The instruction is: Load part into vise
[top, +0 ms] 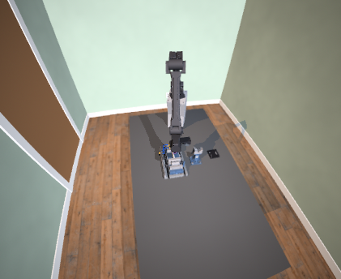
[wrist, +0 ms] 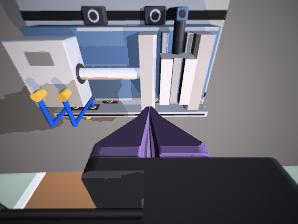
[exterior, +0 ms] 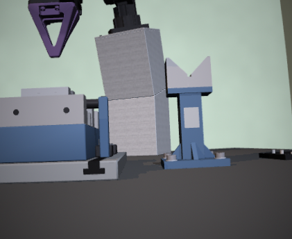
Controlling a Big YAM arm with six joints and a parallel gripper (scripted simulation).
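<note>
The part is 3 cm ahead of my hand and 7 cm below it. Round my hand: dark work stop rod (4 cm ahead, 4 cm to the left, 8 cm below); then moving jaw (10 cm below); then air cylinder rod (5 cm behind, 1 cm to the left, 10 cm below).
</note>
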